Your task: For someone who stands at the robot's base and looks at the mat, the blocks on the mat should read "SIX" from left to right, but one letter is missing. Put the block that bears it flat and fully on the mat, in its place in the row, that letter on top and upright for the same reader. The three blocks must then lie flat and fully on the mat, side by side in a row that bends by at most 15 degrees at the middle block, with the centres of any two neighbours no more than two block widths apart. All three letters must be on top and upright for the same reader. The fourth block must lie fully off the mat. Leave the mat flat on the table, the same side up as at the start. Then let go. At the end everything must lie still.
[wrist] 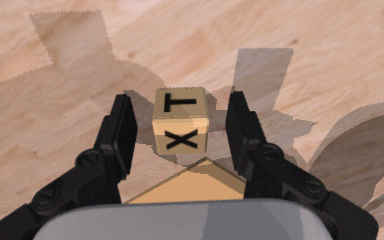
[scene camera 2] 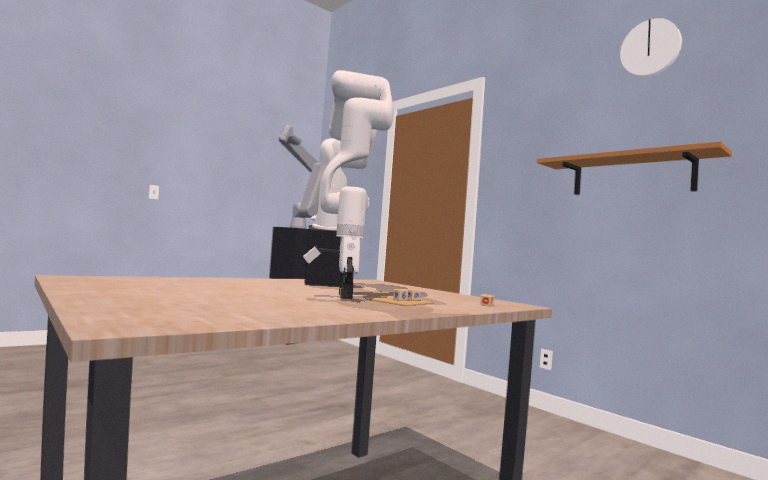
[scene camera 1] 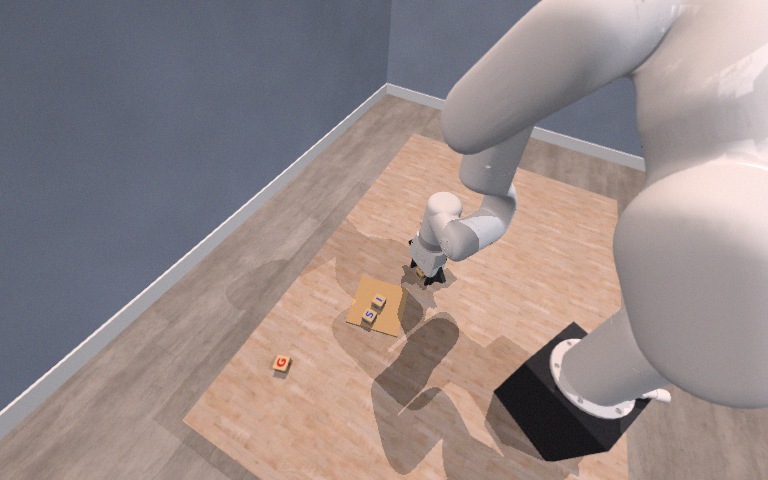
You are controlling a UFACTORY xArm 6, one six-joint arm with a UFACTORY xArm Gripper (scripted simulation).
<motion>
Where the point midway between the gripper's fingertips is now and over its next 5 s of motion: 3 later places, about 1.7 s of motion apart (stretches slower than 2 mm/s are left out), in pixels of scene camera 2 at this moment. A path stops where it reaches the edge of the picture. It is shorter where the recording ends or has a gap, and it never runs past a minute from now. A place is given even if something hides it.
My gripper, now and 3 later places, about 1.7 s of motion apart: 345,297; 346,282; 380,263; 387,297
</motion>
